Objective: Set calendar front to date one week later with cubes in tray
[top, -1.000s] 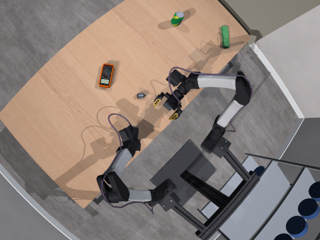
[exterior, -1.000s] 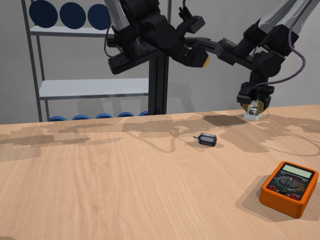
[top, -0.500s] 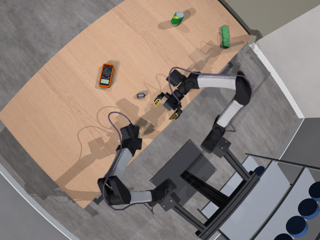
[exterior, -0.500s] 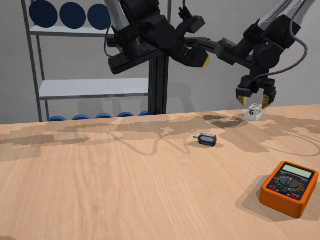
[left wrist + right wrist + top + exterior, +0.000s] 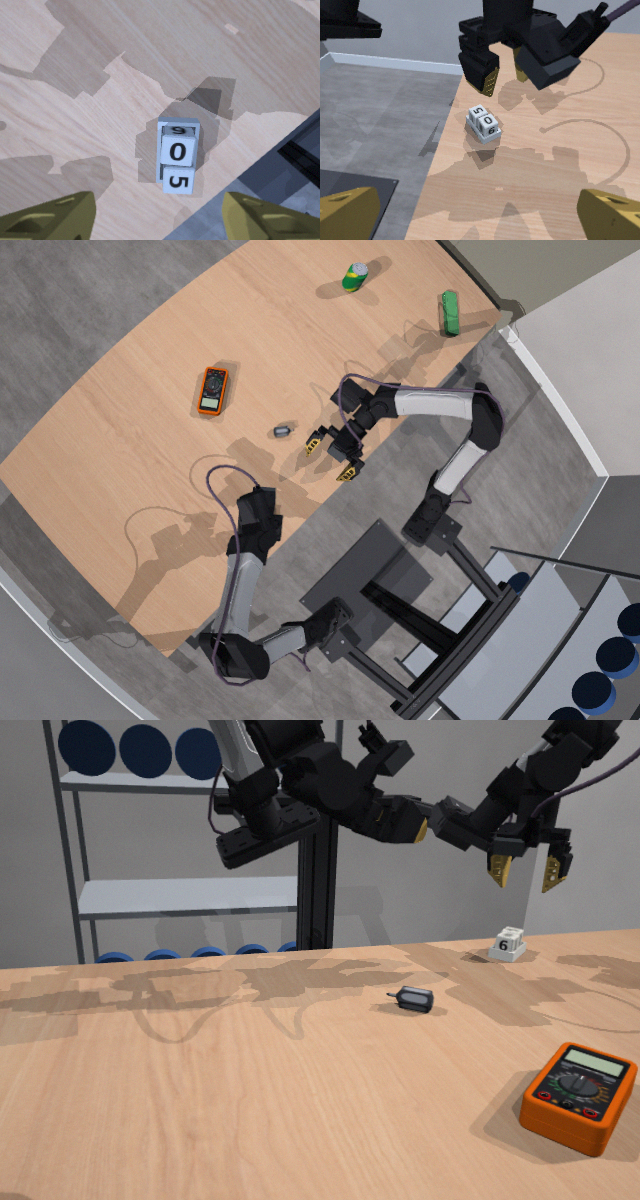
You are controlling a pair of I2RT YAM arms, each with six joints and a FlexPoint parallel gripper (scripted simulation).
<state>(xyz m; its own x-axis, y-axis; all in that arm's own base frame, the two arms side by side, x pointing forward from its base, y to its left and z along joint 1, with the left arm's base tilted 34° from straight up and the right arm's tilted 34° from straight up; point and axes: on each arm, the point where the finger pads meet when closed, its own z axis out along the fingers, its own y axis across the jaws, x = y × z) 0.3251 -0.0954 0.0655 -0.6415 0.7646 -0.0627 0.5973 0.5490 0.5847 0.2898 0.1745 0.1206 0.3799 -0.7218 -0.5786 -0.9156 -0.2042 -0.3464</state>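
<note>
The white tray is 12 cm below my left hand, 4 cm behind it and 1 cm to the left of it. Round my left hand: green case: 104 cm to the right, 12 cm below, 6 cm ahead.
</note>
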